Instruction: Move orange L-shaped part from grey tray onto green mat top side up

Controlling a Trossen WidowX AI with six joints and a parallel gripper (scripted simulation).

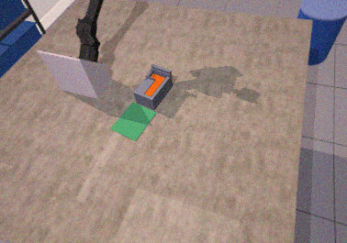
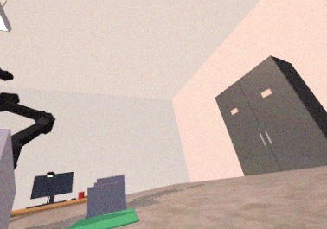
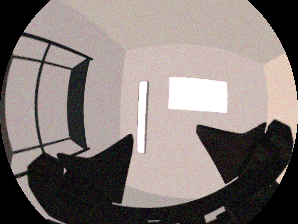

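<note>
The orange L-shaped part lies 66 cm below my gripper tip, 56 cm ahead of it and 30 cm to the right of it. The rest, counted from my gripper tip: green mat (72 cm below, 53 cm ahead, 46 cm to the right).
</note>
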